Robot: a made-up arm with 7 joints.
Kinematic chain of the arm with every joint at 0, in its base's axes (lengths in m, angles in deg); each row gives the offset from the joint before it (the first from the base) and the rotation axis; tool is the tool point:
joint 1: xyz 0 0.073 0 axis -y
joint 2: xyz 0 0.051 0 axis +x
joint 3: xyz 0 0 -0.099 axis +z
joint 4: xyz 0 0 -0.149 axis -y
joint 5: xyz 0 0 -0.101 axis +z
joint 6: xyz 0 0 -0.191 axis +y
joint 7: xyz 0 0 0 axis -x
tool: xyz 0 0 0
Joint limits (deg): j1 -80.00..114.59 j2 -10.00..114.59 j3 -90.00..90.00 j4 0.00..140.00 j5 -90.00..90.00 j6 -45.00..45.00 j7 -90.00..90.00
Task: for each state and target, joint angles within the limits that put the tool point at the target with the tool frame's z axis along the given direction. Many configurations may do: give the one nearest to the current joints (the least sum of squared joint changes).
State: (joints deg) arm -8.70 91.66 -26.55 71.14 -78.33 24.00 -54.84
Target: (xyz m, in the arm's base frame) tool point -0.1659 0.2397 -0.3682 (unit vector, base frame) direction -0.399 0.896 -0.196
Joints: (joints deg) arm -44.35 56.02 -60.95 78.16 -86.86 24.01 -89.93
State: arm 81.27 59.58 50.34 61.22 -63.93 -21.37 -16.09
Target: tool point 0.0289 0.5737 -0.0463 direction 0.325 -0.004 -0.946
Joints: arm 31.97 46.94 90.00 66.20 -79.35 -45.00 -56.86
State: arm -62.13 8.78 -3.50 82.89 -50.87 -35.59 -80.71
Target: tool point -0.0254 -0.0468 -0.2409 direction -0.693 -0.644 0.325
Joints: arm -69.62 -7.55 -35.57 114.00 -24.81 -21.82 -67.55
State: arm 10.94 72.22 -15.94 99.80 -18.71 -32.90 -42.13
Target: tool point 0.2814 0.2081 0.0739 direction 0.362 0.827 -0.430
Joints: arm 44.63 65.31 -20.98 112.34 -56.98 -45.00 -59.51
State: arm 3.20 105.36 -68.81 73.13 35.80 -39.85 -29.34
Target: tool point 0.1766 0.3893 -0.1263 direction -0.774 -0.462 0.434
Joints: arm 7.42 112.36 -56.27 101.65 57.95 2.01 -27.85
